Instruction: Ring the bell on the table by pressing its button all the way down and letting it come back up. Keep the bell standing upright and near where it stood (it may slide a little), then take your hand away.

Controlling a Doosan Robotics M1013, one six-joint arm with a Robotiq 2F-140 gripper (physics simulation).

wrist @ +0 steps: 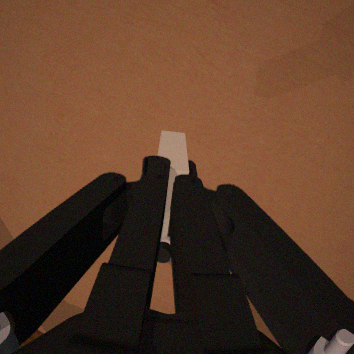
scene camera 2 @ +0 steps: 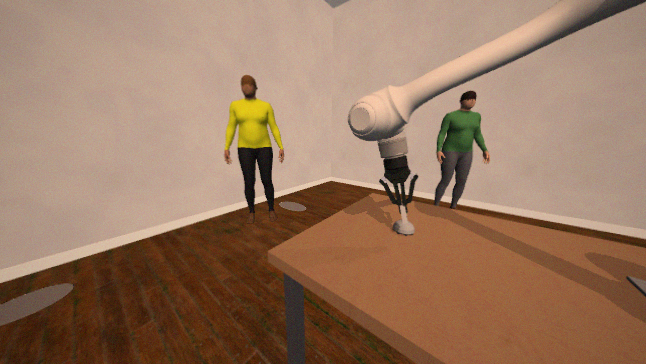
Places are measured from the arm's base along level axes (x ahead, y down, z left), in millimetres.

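Pixels of known places: gripper, fingertip midpoint: (wrist: 170, 150) (scene camera 2: 405, 222).
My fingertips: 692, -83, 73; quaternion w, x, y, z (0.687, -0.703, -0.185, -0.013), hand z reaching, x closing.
Behind a point stands the place of what it marks, as x, y, z.
The bell (scene camera 2: 404, 228) {709, -23, 2} is a small light grey dome standing upright on the tan table (scene camera 2: 350, 260) {795, 6, 273} (wrist: 100, 75) {583, 6, 80}. My gripper (scene camera 2: 404, 216) {692, -83, 73} (wrist: 170, 150) {692, -83, 73} is shut and empty, pointing down, with its pale fingertips together. In the scene view the fingertips reach the top of the bell and cover its button, so how far the button is pressed cannot be seen. In the wrist view the black fingers hide most of what lies below, and a small dark round shape shows between them; whether it is the button is unclear.
The table's left corner and front edge run near the bell. A grey flat object (scene camera 2: 637, 285) {168, -2, -106} shows at the table's far right. A person in yellow (scene camera 2: 254, 125) and a person in green (scene camera 2: 462, 131) stand behind the table. Arm shadows fall across the tabletop.
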